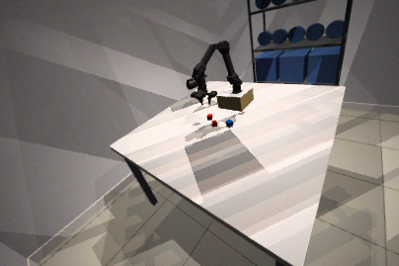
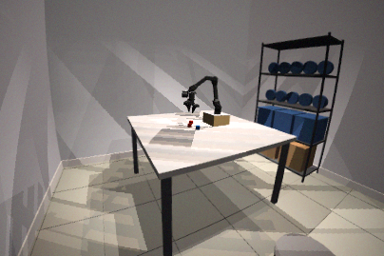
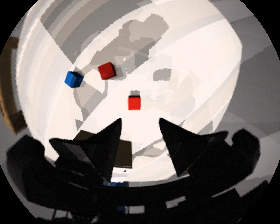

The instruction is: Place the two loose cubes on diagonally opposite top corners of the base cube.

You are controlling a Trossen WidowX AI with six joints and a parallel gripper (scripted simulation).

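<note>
The blue cube is 20 mm behind my gripper tip, 190 mm to the left of it and 100 mm below it.
</note>
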